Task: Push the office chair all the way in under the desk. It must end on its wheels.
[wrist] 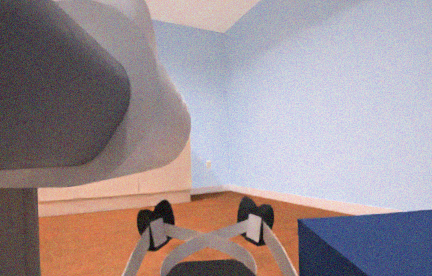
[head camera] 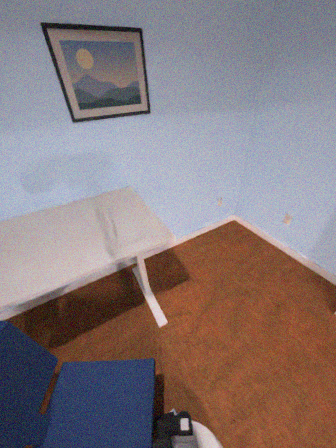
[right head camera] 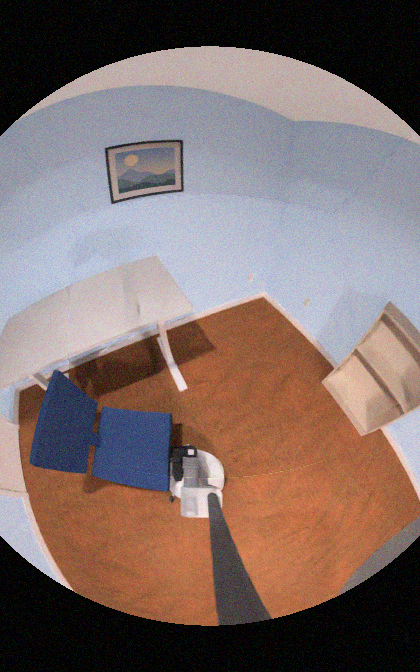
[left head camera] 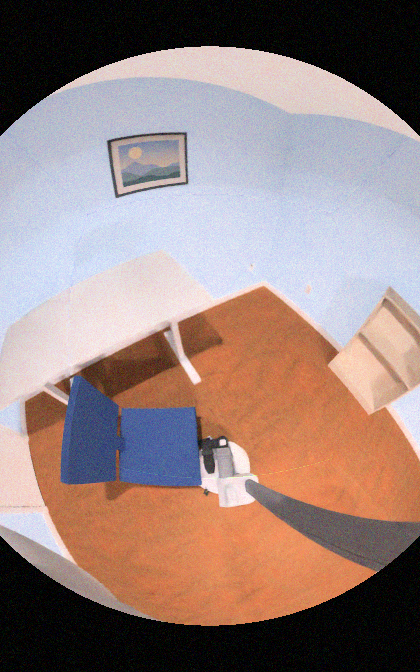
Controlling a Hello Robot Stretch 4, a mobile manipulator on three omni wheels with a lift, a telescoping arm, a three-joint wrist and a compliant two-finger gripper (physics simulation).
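Frame: origin at the robot's base, x left, y back, z up, level; centimetres.
Seen in the pictures: gripper, fingertip midpoint: (wrist: 205,214).
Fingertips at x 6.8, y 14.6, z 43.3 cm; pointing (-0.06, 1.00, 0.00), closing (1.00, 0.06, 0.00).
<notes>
A point is followed by its place in that frame.
The office chair has a blue seat (head camera: 105,400) {x 35.0, y -25.3, z 44.3 cm} (left head camera: 159,446) (right head camera: 134,447) (wrist: 370,245) {x 15.3, y 1.7, z 44.2 cm} and a blue backrest (head camera: 22,385) {x 57.4, y -25.9, z 72.7 cm} (left head camera: 90,435) (right head camera: 65,427) on the seat's left. It looks upright; its wheels are hidden. It stands in front of the desk (head camera: 70,245) {x 53.3, y -78.1, z 92.3 cm} (left head camera: 100,315) (right head camera: 95,320), outside the desktop's front edge. The seat's right edge is against or very close to my base. My gripper (wrist: 205,214) {x 6.8, y 14.6, z 43.3 cm} is open and empty, with its two fingertips well apart; the blue seat is at its right in the wrist view.
A white desk leg (head camera: 150,297) (left head camera: 182,355) (right head camera: 171,362) stands beyond the chair. An open shelf unit (left head camera: 350,389) (right head camera: 343,406) is at the right wall. A pale cabinet (wrist: 115,186) {x -96.5, y 246.2, z 21.7 cm} is at the far wall. A framed picture (head camera: 105,75) {x 33.7, y -151.2, z 165.1 cm} hangs above the desk.
</notes>
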